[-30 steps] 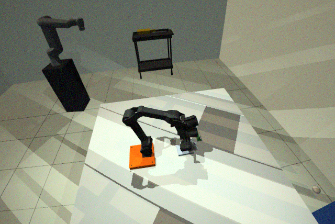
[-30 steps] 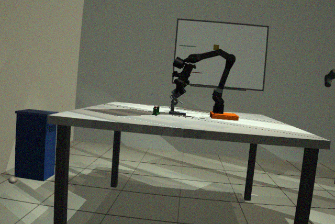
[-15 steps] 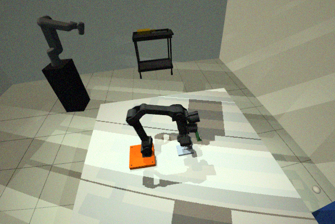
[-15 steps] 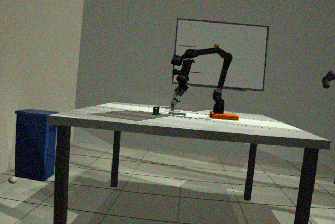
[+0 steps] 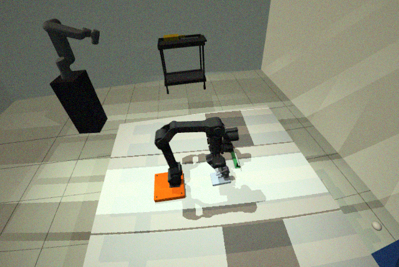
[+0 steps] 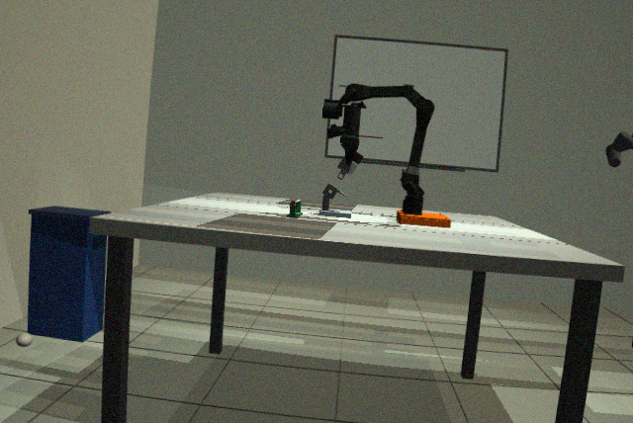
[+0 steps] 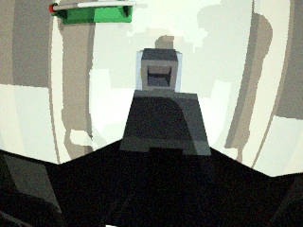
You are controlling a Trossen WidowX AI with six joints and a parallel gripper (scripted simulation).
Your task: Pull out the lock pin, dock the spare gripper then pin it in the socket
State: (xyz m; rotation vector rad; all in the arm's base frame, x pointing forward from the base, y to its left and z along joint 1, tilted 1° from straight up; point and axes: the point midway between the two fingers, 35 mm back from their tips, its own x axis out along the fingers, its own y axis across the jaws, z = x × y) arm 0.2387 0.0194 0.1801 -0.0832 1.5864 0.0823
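Now: the green bracket 160 mm below my gripper tip, 150 mm to the left of it and 140 mm ahead of it. Round my gripper tip: socket (130 mm below, 40 mm ahead, 10 mm to the left); then spare gripper (right at my gripper tip).
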